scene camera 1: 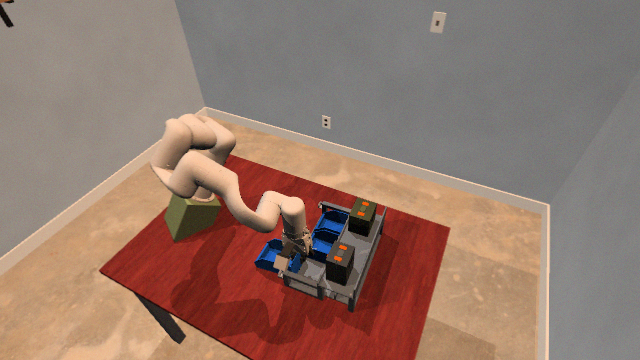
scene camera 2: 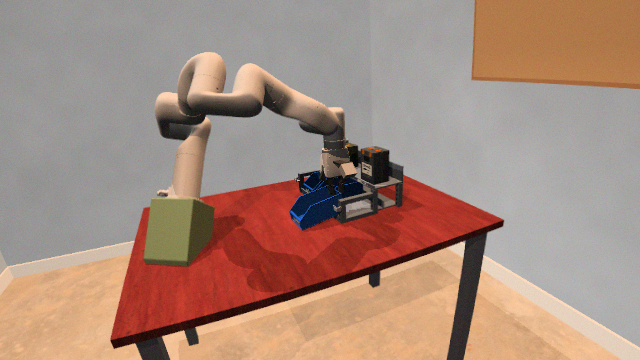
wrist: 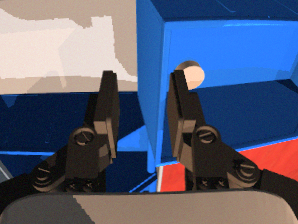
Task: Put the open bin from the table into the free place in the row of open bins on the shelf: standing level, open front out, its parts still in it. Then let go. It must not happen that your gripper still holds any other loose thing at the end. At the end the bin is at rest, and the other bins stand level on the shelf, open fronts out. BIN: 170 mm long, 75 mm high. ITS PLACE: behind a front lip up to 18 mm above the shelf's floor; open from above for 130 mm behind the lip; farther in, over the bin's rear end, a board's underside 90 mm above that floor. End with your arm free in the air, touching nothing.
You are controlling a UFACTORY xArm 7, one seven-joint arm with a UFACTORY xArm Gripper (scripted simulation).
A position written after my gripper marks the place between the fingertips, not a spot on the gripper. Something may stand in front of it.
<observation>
In view: my gripper (scene camera 2: pixel 336 193) and a blue bin (scene camera 2: pixel 312 208).
My gripper is seen too in scene camera 1 (scene camera 1: pixel 298 259) and in the wrist view (wrist: pixel 143 89).
</observation>
